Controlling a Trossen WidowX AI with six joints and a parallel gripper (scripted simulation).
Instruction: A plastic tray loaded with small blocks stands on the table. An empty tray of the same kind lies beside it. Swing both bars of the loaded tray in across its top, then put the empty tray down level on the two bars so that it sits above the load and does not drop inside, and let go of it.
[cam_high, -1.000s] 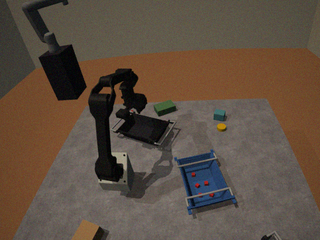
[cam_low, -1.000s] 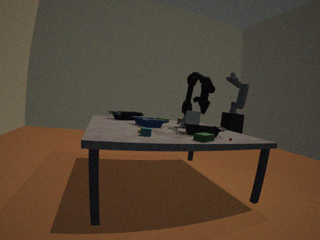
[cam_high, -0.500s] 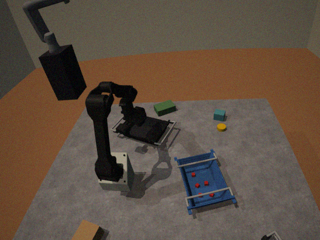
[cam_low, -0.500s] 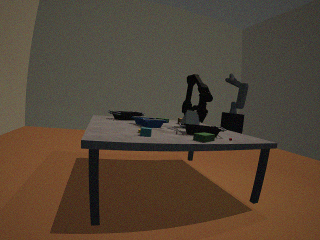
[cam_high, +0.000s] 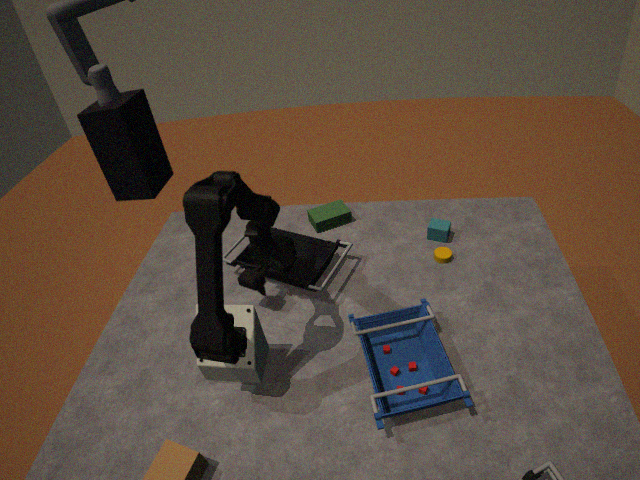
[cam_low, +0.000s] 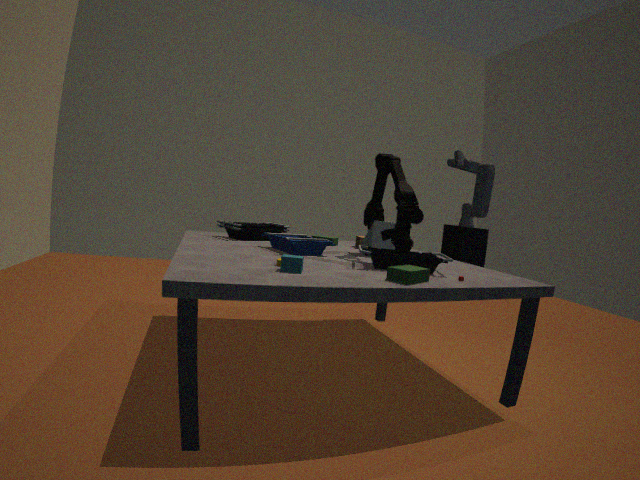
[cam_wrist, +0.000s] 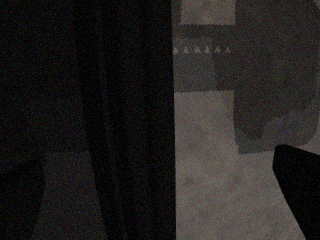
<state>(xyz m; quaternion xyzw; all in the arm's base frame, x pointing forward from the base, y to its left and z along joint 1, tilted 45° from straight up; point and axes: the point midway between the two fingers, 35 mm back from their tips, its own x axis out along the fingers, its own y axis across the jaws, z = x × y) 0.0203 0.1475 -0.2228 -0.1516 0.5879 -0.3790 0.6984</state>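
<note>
The tray is 8 cm to the left of my gripper tip, 3 cm ahead of it and 3 cm above it. Also, from my gripper tip: yellow disc (47 cm ahead, 11 cm to the left); teal block (46 cm ahead, 21 cm to the left, 1 cm above); box (55 cm to the right, 8 cm behind, 2 cm above).
</note>
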